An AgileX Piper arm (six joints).
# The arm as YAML. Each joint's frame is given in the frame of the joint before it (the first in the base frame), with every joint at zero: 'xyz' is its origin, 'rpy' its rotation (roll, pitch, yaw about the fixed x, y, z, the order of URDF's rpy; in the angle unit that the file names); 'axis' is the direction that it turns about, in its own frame. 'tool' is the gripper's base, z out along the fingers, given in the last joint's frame.
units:
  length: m
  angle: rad
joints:
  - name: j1
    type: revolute
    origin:
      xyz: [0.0, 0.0, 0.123]
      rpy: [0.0, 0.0, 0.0]
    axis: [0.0, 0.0, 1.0]
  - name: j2
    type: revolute
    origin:
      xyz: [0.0, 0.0, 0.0]
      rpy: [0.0, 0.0, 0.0]
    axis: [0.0, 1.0, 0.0]
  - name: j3
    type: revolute
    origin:
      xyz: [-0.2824, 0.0, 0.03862]
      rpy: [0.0, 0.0, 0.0]
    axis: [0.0, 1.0, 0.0]
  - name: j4
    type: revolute
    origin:
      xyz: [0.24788, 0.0, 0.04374]
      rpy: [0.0, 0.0, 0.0]
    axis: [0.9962, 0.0, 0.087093]
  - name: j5
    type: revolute
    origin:
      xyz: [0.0, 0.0, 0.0]
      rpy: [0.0, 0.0, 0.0]
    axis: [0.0, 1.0, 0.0]
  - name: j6
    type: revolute
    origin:
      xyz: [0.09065, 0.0, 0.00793]
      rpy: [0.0, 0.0, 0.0]
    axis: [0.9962, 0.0, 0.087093]
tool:
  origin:
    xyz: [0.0, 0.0, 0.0]
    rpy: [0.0, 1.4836, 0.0]
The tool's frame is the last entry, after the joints.
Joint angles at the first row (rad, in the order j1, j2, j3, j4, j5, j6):
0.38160 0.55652 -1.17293 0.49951 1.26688 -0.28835
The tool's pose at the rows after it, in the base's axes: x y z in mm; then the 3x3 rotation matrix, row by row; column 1 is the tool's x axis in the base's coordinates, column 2 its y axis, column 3 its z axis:
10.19 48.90 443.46; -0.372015 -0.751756 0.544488; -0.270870 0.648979 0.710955; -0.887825 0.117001 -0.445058
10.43 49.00 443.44; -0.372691 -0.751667 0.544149; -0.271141 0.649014 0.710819; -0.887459 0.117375 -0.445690
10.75 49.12 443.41; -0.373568 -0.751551 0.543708; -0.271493 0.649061 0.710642; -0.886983 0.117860 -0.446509
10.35 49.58 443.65; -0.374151 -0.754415 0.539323; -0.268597 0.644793 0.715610; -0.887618 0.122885 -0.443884
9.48 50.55 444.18; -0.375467 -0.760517 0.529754; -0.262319 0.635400 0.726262; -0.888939 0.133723 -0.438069
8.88 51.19 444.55; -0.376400 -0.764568 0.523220; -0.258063 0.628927 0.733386; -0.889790 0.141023 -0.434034
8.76 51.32 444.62; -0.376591 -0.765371 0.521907; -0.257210 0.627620 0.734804; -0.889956 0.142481 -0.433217
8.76 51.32 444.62; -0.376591 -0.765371 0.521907; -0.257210 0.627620 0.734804; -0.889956 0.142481 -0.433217
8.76 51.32 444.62; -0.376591 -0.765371 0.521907; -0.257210 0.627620 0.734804; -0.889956 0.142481 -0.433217
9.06 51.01 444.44; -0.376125 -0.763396 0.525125; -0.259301 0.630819 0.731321; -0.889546 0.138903 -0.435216
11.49 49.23 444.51; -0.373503 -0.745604 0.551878; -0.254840 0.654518 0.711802; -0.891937 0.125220 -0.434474
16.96 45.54 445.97; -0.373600 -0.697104 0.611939; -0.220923 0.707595 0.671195; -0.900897 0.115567 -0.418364
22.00 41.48 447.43; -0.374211 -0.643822 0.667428; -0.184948 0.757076 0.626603; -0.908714 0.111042 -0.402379
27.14 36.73 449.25; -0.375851 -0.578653 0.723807; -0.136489 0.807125 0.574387; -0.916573 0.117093 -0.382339
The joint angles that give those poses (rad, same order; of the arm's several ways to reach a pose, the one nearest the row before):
0.38162 0.55651 -1.17291 0.49950 1.26686 -0.28907
0.38154 0.55733 -1.17293 0.49956 1.26690 -0.28912
0.38173 0.55840 -1.17293 0.49940 1.26683 -0.28899
0.38154 0.55841 -1.17293 0.50703 1.26690 -0.28912
0.38153 0.55841 -1.17294 0.52324 1.26690 -0.28913
0.38167 0.55840 -1.17295 0.53410 1.26688 -0.28902
0.38164 0.55839 -1.17293 0.53632 1.26688 -0.28904
0.38164 0.55839 -1.17293 0.53632 1.26688 -0.28904
0.38164 0.55839 -1.17293 0.53632 1.26688 -0.28904
0.38155 0.55842 -1.17294 0.53101 1.26689 -0.28912
0.38160 0.55841 -1.17295 0.49972 1.25230 -0.27893
0.38153 0.55841 -1.17292 0.43625 1.20835 -0.23565
0.38149 0.55840 -1.17295 0.37037 1.16855 -0.18515
0.38155 0.55841 -1.17293 0.29618 1.12676 -0.11658

